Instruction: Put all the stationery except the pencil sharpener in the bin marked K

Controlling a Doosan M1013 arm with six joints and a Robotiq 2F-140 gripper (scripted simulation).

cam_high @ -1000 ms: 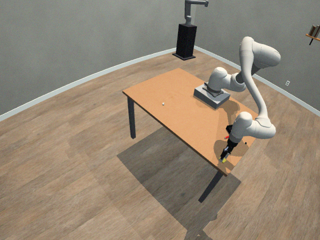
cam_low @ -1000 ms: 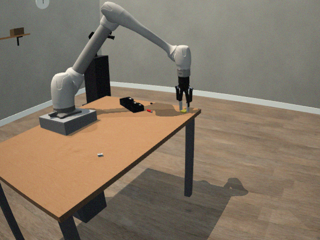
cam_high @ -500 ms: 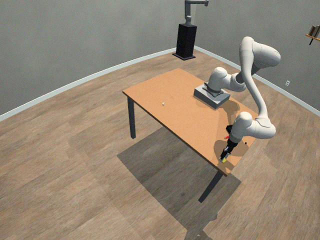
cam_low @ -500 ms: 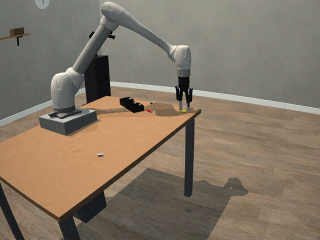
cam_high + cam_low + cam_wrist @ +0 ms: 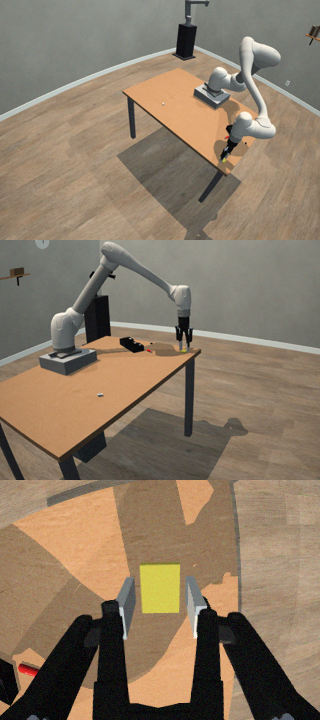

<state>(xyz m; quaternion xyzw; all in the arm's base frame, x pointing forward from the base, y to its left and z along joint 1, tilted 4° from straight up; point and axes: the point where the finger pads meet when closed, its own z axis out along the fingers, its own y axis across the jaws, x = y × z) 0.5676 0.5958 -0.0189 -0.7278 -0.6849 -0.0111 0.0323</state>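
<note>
Now: hand 3 cm above the yellow pad. Also, from my hand: black three-compartment bin 39 cm behind, 10 cm to the right, 2 cm below; small red cylinder 21 cm behind, 12 cm to the right, 3 cm below; small black round thing 31 cm behind, 3 cm to the left, 3 cm below.
</note>
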